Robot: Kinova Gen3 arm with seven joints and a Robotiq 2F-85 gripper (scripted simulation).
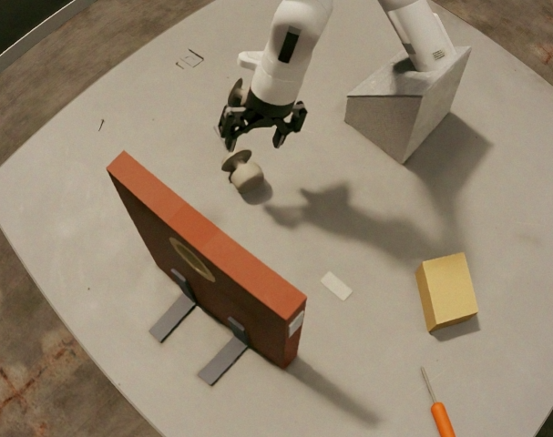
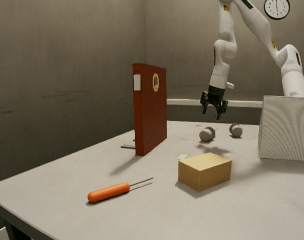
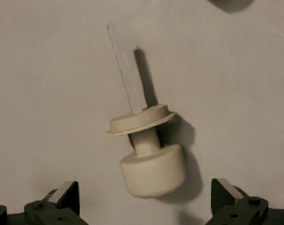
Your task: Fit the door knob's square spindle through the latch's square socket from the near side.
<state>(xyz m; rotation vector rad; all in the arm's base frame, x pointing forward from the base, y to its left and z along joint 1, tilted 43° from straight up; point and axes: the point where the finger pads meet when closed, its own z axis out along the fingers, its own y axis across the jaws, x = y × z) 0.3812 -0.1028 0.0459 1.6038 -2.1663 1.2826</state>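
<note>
Right now the door knob is 90 mm below my hand, 40 mm to the right of it and 10 mm ahead of it. The rest, counted from my hand: tan box: 420 mm to the left, 100 mm behind, 90 mm below; then orange screwdriver: 570 mm to the left, 110 mm below, 60 mm ahead; then white slip: 260 mm to the left, 120 mm below, 30 mm ahead.
</note>
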